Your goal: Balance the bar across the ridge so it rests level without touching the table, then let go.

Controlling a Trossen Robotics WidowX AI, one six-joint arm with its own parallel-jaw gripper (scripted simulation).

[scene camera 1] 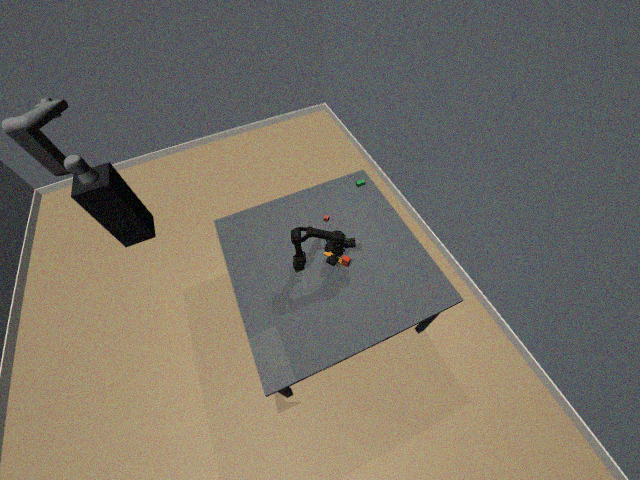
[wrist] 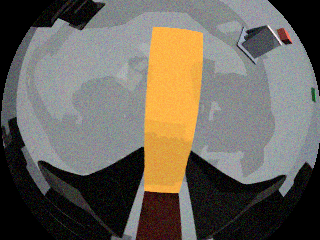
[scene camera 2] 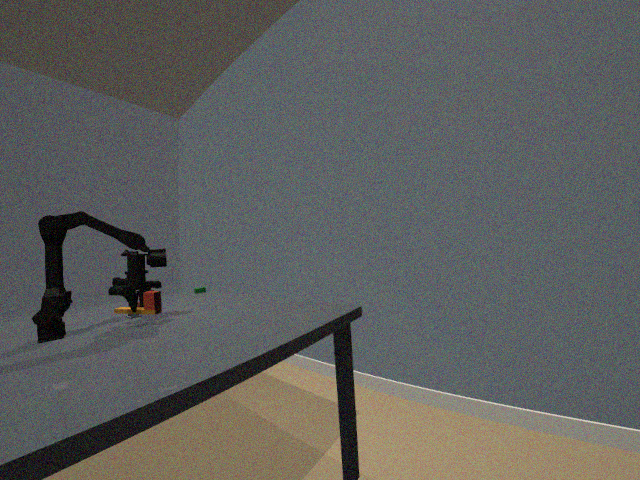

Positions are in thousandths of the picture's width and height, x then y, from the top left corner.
My gripper (scene camera 2: 216,649) holds a bar.
My gripper shows as well in the wrist view (wrist: 520,644).
